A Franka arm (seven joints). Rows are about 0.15 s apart.
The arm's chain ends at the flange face. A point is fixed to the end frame.
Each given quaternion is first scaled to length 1.
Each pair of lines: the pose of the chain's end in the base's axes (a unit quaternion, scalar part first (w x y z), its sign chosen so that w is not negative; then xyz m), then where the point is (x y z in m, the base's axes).
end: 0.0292 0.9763 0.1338 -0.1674 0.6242 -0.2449 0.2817
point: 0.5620 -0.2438 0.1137
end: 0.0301 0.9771 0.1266 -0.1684 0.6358 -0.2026 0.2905
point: 0.5734 -0.2013 0.1226
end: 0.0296 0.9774 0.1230 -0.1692 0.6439 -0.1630 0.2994
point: 0.5813 -0.1613 0.1316
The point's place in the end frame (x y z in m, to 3 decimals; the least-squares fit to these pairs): 0.000 -0.020 0.178
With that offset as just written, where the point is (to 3 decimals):
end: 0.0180 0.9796 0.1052 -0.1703 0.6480 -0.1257 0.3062
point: 0.585 -0.119 0.139
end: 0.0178 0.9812 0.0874 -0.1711 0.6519 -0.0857 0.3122
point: 0.589 -0.078 0.145
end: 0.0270 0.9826 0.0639 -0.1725 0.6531 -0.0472 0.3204
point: 0.591 -0.041 0.153
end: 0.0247 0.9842 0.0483 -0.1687 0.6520 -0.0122 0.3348
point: 0.591 -0.004 0.167
